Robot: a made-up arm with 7 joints. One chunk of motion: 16 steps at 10 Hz.
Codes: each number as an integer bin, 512 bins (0 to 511) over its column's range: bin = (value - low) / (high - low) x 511, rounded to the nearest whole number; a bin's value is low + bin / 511 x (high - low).
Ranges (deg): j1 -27..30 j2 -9..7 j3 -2..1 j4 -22..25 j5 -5..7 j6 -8..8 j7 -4..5
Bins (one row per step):
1: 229 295 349 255 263 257 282
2: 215 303 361 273 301 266 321
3: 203 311 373 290 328 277 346
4: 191 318 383 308 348 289 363
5: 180 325 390 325 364 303 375
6: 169 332 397 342 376 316 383
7: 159 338 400 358 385 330 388
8: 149 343 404 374 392 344 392
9: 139 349 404 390 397 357 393
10: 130 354 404 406 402 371 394
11: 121 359 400 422 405 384 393
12: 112 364 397 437 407 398 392
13: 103 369 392 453 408 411 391
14: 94 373 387 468 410 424 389
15: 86 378 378 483 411 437 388
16: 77 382 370 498 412 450 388
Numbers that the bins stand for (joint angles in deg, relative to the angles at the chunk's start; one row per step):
1: -1.46 0.24 0.05 1.45 1.18 0.05 0.97
2: -3.02 0.49 0.12 3.11 2.07 0.33 1.65
3: -4.36 0.74 0.19 4.67 2.70 0.67 2.09
4: -5.69 0.96 0.25 6.33 3.17 1.05 2.39
5: -6.92 1.18 0.29 7.89 3.55 1.49 2.60
6: -8.15 1.40 0.33 9.46 3.83 1.89 2.75
7: -9.26 1.58 0.35 10.93 4.04 2.33 2.83
8: -10.38 1.74 0.37 12.40 4.21 2.77 2.90
9: -11.50 1.93 0.37 13.87 4.32 3.18 2.92
10: -12.50 2.08 0.37 15.34 4.44 3.62 2.94
11: -13.50 2.24 0.35 16.81 4.51 4.02 2.92
12: -14.51 2.40 0.33 18.19 4.56 4.46 2.90
13: -15.51 2.55 0.30 19.67 4.58 4.87 2.89
14: -16.51 2.68 0.27 21.05 4.63 5.28 2.85
15: -17.41 2.84 0.22 22.42 4.65 5.68 2.83
16: -18.41 2.96 0.17 23.80 4.68 6.09 2.83

